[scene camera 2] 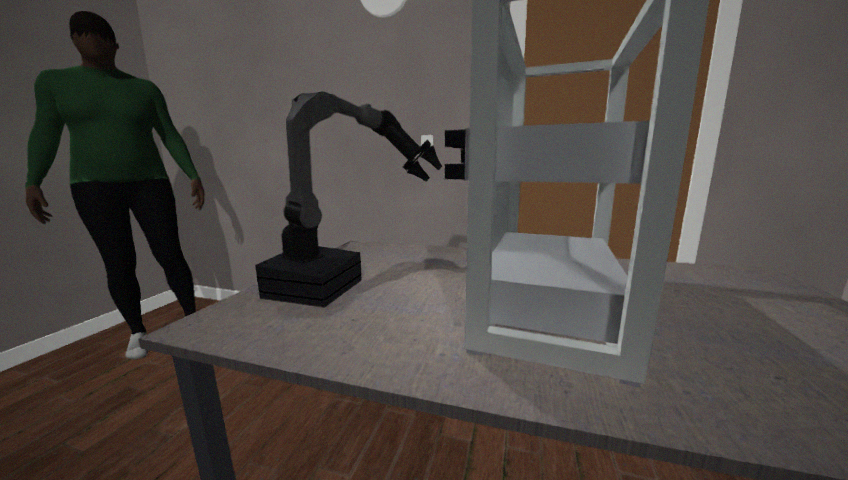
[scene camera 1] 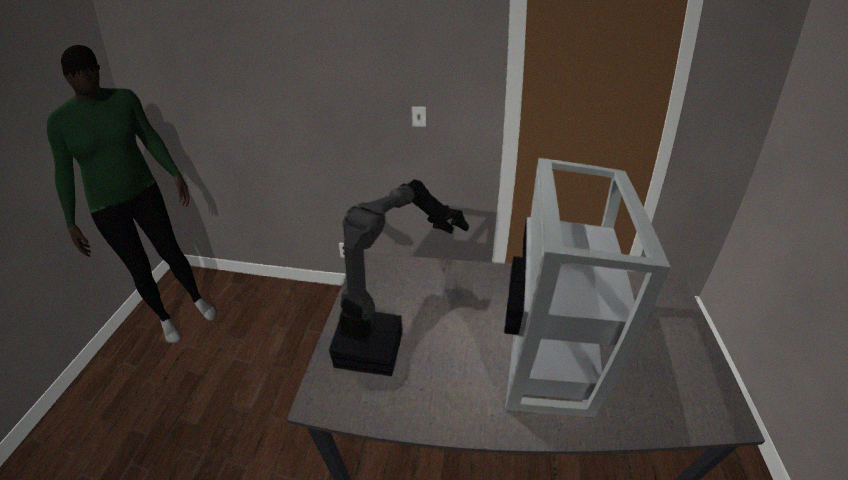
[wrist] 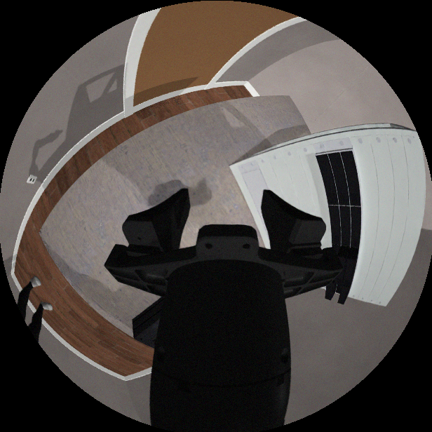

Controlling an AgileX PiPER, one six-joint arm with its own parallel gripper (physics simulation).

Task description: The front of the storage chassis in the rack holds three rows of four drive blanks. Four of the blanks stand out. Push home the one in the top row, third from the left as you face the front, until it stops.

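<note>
The storage chassis sits in the pale grey rack. Its black drive blanks show at the front. In scene camera 2, an upper black blank and a lower black blank stand out, with a recess between them. The top-row third blank cannot be singled out. My gripper is open and empty, in front of the rack and apart from the blanks. It points obliquely down. In the wrist view its right-hand finger assembly hides part of the front.
A second grey chassis sits low in the rack. Pale panels border the blanks. The arm's black base stands on the table. A person in green stands beyond the table, at the left.
</note>
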